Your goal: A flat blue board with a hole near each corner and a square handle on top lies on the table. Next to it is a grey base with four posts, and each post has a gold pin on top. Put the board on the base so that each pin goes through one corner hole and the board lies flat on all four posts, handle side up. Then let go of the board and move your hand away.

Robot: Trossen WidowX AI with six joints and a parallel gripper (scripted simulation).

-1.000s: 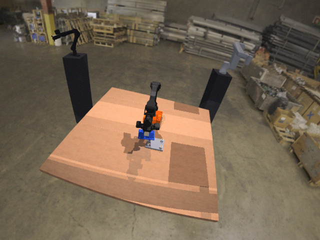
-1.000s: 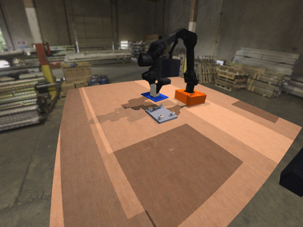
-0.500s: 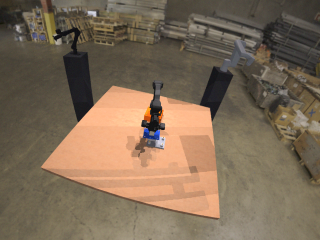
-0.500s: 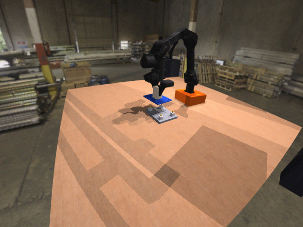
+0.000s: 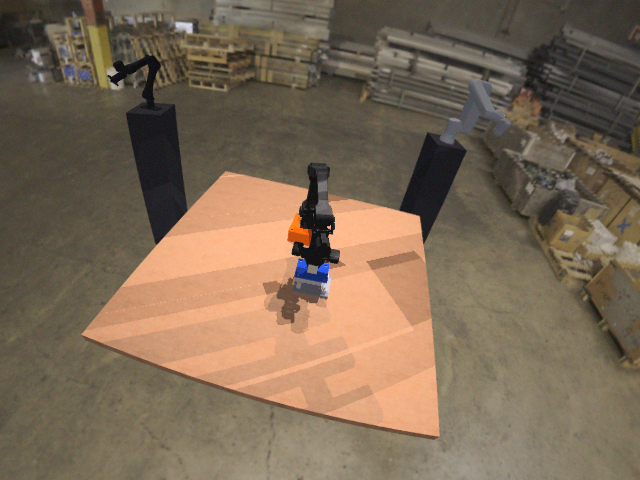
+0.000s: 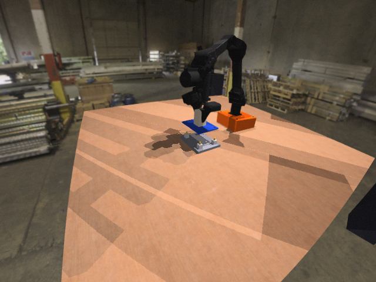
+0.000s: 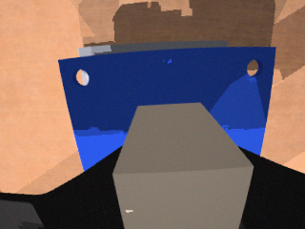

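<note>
Now: gripper tip 10 mm to the right of the grey base and 100 mm above it. From my gripper tip the other things lie so: blue board (right at my gripper tip).
</note>
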